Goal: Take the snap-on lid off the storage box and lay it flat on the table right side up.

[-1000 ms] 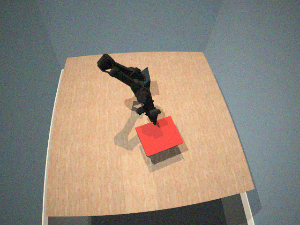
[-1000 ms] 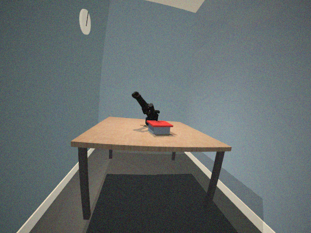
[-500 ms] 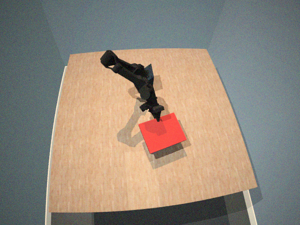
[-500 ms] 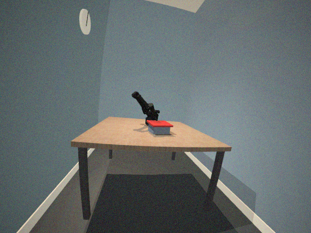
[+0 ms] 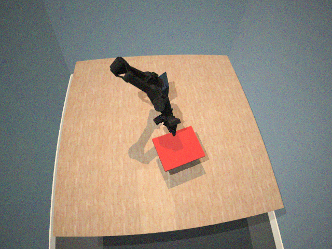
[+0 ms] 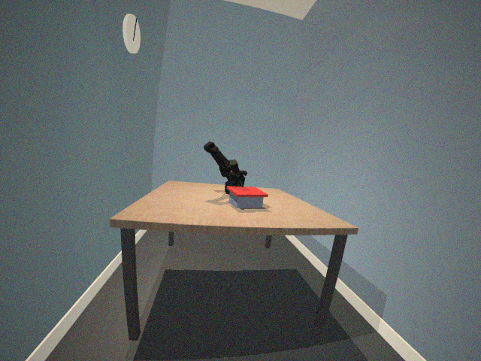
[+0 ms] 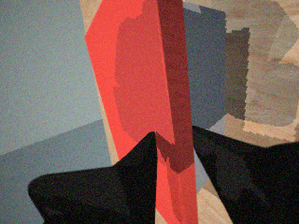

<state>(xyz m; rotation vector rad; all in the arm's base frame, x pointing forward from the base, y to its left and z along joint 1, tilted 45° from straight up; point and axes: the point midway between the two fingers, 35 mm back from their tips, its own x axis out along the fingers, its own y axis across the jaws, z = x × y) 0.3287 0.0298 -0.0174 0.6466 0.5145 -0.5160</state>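
The red lid is 7 cm ahead of my gripper tip and 2 cm to the left of it. Round my gripper tip: grey-blue storage box (7 cm ahead, 2 cm to the left, 5 cm below).
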